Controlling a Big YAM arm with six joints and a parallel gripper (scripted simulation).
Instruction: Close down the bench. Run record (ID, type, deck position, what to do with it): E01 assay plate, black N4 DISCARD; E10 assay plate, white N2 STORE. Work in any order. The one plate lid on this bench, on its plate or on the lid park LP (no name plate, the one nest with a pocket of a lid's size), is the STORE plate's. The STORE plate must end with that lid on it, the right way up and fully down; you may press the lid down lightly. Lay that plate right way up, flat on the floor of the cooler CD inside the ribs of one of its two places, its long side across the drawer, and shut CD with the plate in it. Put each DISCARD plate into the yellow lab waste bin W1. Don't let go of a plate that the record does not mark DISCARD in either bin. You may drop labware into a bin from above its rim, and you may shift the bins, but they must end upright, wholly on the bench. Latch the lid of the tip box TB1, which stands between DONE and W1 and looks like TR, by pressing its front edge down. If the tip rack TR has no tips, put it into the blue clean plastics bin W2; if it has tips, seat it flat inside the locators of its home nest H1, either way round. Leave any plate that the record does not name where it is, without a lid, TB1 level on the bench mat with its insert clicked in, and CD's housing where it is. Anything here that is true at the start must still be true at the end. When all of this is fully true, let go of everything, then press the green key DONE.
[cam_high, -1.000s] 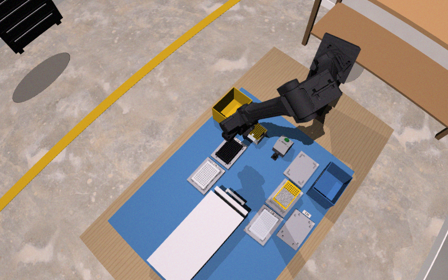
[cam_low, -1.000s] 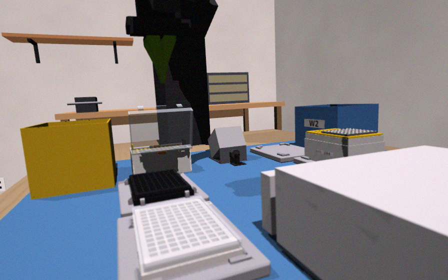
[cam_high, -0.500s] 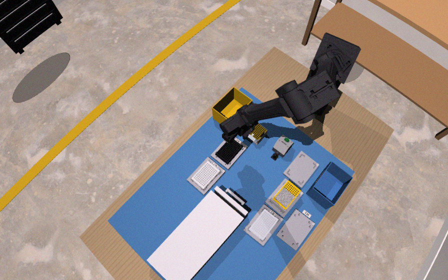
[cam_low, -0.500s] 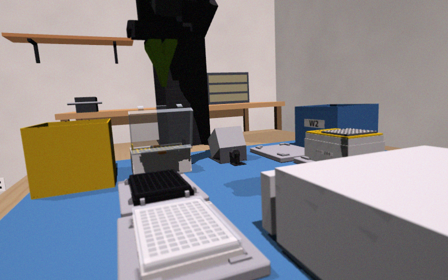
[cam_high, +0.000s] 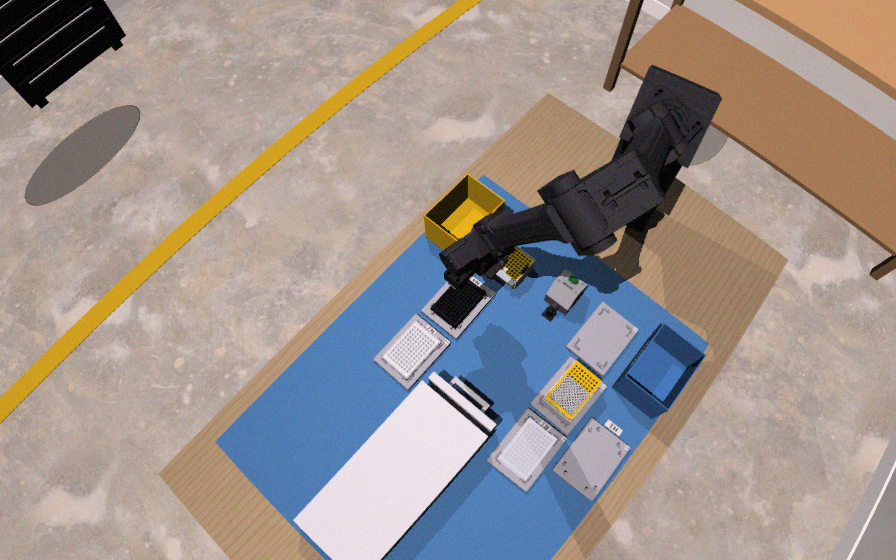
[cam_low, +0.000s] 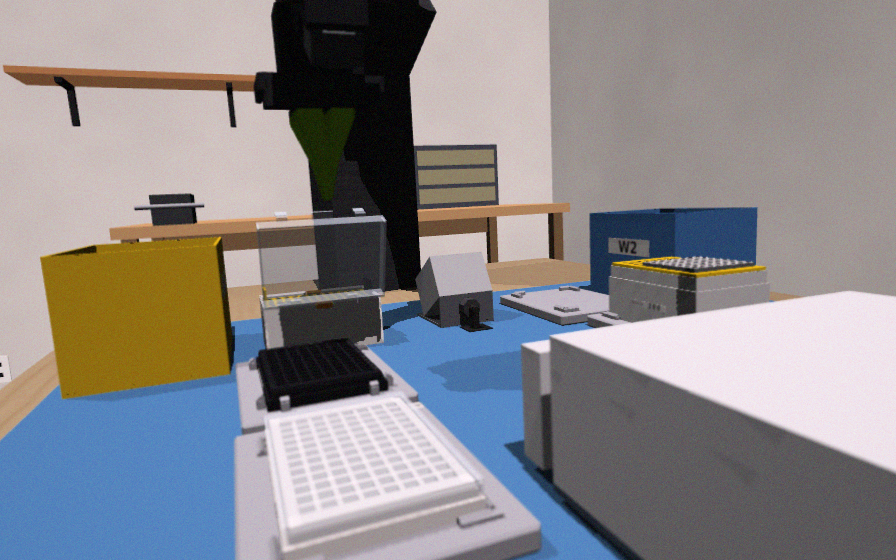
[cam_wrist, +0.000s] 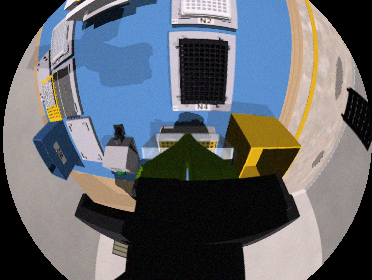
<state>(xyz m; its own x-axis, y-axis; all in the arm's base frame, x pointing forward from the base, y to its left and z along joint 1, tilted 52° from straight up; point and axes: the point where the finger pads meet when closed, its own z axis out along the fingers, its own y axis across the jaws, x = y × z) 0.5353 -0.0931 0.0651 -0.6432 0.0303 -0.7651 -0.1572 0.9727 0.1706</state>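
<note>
The tip box TB1 is 100 mm below my hand, 100 mm behind it and 30 mm to the right of it. Also, from my hand: nest N4: 160 mm below, 50 mm ahead, 20 mm to the right; then black plate: 140 mm below, 50 mm ahead, 20 mm to the right; then yellow bin W1: 190 mm to the right, 120 mm below, 90 mm behind.
</note>
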